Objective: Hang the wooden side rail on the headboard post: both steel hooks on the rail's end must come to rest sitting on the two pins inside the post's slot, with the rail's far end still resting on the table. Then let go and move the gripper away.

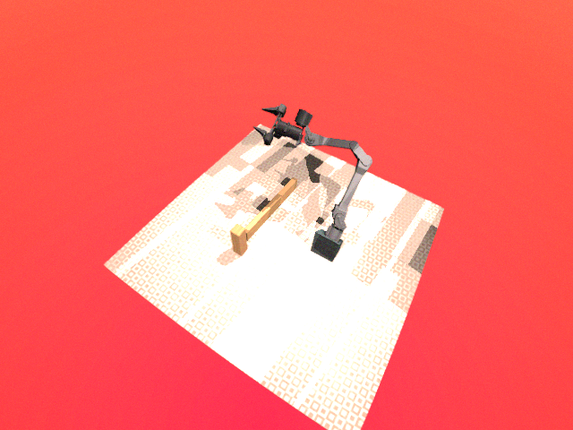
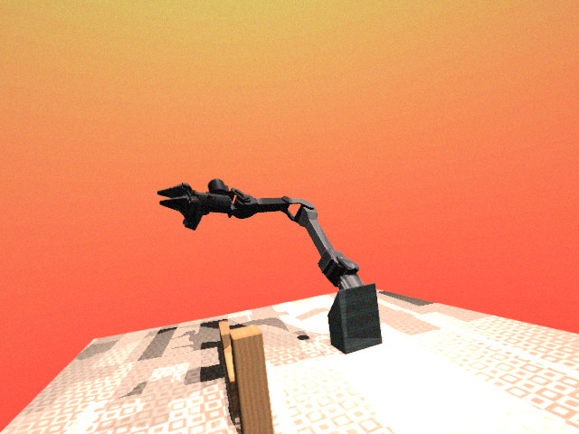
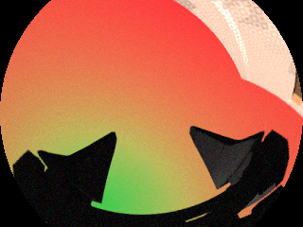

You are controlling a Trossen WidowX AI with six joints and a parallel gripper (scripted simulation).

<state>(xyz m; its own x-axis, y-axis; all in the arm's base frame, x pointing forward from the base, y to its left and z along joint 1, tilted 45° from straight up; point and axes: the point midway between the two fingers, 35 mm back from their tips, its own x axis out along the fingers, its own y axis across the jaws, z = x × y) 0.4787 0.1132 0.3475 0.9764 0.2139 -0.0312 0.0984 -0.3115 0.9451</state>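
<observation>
Now: the wooden headboard post 400 mm below my gripper tip, 370 mm to the left of it and 140 mm behind it.
</observation>
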